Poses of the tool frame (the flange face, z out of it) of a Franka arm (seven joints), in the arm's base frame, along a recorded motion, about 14 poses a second.
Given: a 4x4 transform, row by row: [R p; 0 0 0 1], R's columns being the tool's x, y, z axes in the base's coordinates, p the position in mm. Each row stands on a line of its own.
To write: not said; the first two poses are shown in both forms.
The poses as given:
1:
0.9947, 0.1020, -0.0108, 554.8
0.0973, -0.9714, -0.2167, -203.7
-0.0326, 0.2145, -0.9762, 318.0
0, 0, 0, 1
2:
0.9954, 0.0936, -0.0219, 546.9
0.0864, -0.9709, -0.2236, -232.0
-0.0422, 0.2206, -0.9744, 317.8
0, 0, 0, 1
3:
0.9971, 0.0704, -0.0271, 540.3
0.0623, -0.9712, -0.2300, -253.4
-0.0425, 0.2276, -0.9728, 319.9
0, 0, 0, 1
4:
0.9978, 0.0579, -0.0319, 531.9
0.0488, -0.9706, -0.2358, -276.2
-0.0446, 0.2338, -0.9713, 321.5
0, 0, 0, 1
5:
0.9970, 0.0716, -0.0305, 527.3
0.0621, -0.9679, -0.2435, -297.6
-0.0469, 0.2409, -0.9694, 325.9
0, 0, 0, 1
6:
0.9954, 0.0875, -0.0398, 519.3
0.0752, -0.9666, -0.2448, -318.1
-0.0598, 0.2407, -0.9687, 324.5
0, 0, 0, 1
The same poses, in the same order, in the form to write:
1: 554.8, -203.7, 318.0; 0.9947, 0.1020, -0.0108; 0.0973, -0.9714, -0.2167; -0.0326, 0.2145, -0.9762
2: 546.9, -232.0, 317.8; 0.9954, 0.0936, -0.0219; 0.0864, -0.9709, -0.2236; -0.0422, 0.2206, -0.9744
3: 540.3, -253.4, 319.9; 0.9971, 0.0704, -0.0271; 0.0623, -0.9712, -0.2300; -0.0425, 0.2276, -0.9728
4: 531.9, -276.2, 321.5; 0.9978, 0.0579, -0.0319; 0.0488, -0.9706, -0.2358; -0.0446, 0.2338, -0.9713
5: 527.3, -297.6, 325.9; 0.9970, 0.0716, -0.0305; 0.0621, -0.9679, -0.2435; -0.0469, 0.2409, -0.9694
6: 519.3, -318.1, 324.5; 0.9954, 0.0875, -0.0398; 0.0752, -0.9666, -0.2448; -0.0598, 0.2407, -0.9687
